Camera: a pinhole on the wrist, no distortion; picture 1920 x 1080 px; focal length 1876.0 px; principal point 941.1 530.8 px. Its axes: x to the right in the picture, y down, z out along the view. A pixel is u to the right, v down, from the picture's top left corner.
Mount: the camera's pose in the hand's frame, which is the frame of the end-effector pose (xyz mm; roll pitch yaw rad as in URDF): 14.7 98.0 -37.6 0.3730 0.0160 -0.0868
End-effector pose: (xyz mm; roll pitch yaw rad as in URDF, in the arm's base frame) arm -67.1 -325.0 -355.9 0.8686 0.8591 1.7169
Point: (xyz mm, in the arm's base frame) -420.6 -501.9 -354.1
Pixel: behind the camera
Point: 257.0 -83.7 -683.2
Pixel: outside the picture
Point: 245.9 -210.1 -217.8
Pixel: 663.3 290.7
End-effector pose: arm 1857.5 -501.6 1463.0 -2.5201 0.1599 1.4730
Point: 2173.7 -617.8 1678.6
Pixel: behind the camera
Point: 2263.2 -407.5 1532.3
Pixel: behind the camera
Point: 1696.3 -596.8 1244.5
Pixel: 444.4 693.8
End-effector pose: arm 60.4 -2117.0 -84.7 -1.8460 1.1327 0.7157
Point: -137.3 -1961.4 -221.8
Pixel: 1495.3 868.1
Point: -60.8 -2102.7 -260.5
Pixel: outside the picture
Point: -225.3 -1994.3 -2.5
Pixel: 157.6 664.7
